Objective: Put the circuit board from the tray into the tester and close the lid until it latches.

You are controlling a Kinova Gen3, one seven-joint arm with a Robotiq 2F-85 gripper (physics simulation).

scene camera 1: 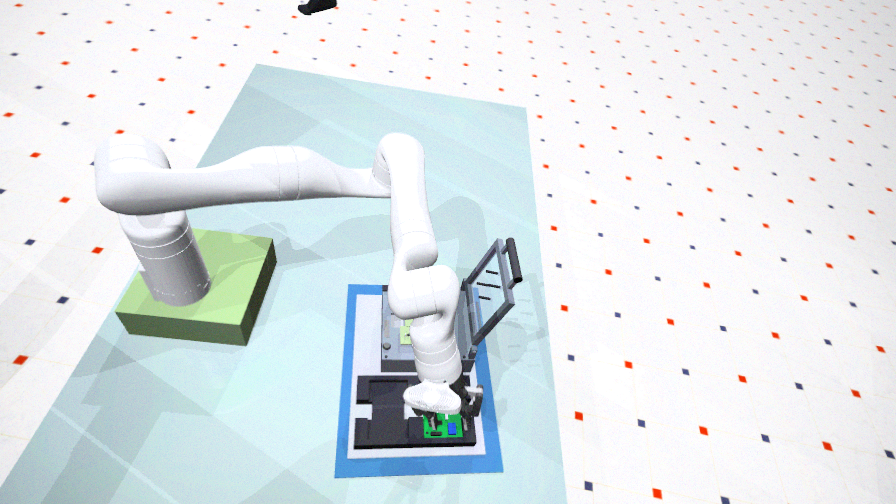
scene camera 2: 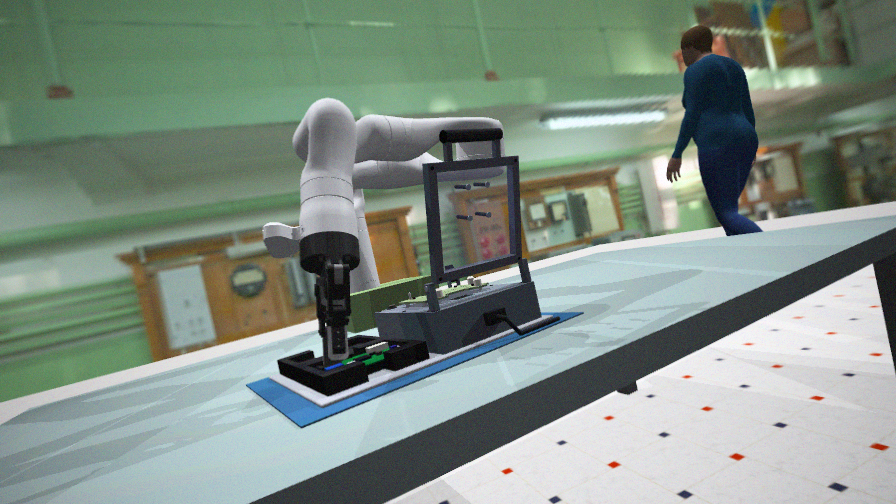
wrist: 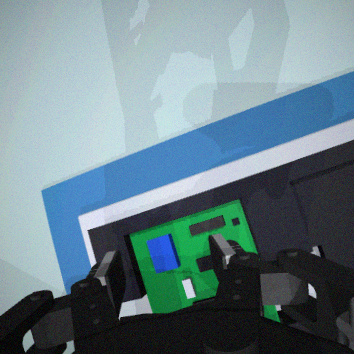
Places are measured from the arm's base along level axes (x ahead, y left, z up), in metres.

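Pixels of known places: gripper, fingertip midpoint: (scene camera 1: 450,426) (scene camera 2: 335,363) (wrist: 166,258); arm's base, origin of the base link: (scene camera 1: 184,286) (scene camera 2: 362,290).
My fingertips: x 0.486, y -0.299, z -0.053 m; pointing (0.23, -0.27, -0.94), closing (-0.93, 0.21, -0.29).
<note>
For each thing: its top centre in the pictures, then the offset to it from my fingertips. "spot": a spot on its surface instead. Level surfaces: height alone.
- green circuit board, middle of its top: (wrist: 207,311) (scene camera 2: 358,354) (scene camera 1: 442,407) dx -0.011, dy +0.036, dz -0.001 m
- grey tester, surface spot: (scene camera 2: 407,332) spot: dx -0.022, dy +0.120, dz +0.003 m
- blue-edged white mat, its level: dz -0.026 m
- lid's black handle, middle of its top: (scene camera 2: 470,129) (scene camera 1: 515,256) dx +0.108, dy +0.198, dz +0.247 m
- black cable, surface spot: (scene camera 2: 510,323) spot: dx +0.099, dy +0.201, dz -0.007 m
The green circuit board (scene camera 1: 443,428) (scene camera 2: 375,359) (wrist: 187,250), with a blue part and dark chips, lies flat in the black tray (scene camera 1: 387,410) (scene camera 2: 322,379) (wrist: 280,210). My gripper (scene camera 1: 449,423) (scene camera 2: 336,358) (wrist: 166,258) points down low over it, fingers partly open. In the wrist view one finger is beyond the board's left edge and the other overlaps its surface; I see no grip on its edges. The grey tester (scene camera 1: 394,365) (scene camera 2: 407,332) stands beside the tray, partly hidden by my arm in scene camera 1. Its lid (scene camera 1: 493,324) (scene camera 2: 432,219) stands open and upright.
The tray and tester stand on a blue-edged white mat (scene camera 1: 342,401) (scene camera 2: 299,413) (wrist: 55,220). The lid's black handle (scene camera 1: 513,260) (scene camera 2: 471,135) is at its top. A black cable (scene camera 2: 510,323) leaves the tester's side. A person (scene camera 2: 717,125) is beyond the table.
</note>
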